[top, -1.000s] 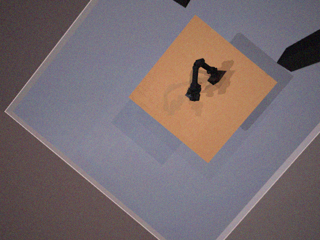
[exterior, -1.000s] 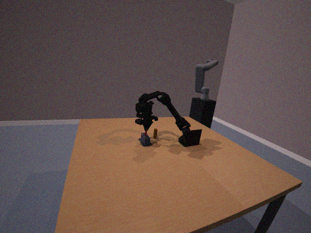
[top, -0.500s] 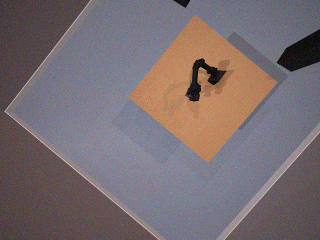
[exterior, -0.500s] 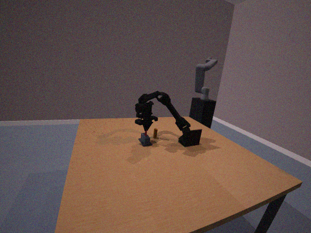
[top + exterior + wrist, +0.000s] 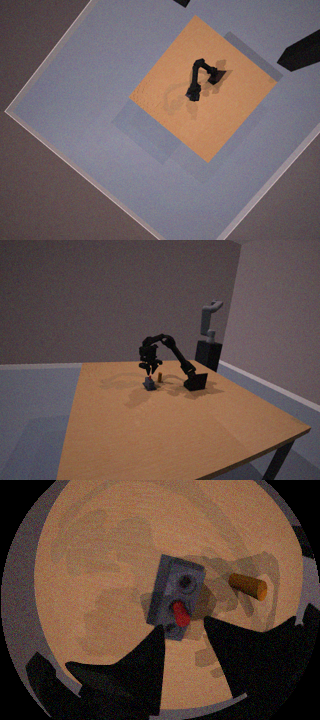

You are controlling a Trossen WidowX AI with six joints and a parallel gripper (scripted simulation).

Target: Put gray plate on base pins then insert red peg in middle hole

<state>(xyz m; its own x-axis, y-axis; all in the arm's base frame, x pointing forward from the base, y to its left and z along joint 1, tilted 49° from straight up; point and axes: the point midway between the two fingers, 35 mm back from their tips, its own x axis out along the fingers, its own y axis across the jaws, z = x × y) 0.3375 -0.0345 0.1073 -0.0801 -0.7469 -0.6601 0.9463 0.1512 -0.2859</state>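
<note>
Right now my gripper tip is 5 cm above the red peg. Round my gripper tip: gray plate: 5 cm below; then base: 9 cm below.
</note>
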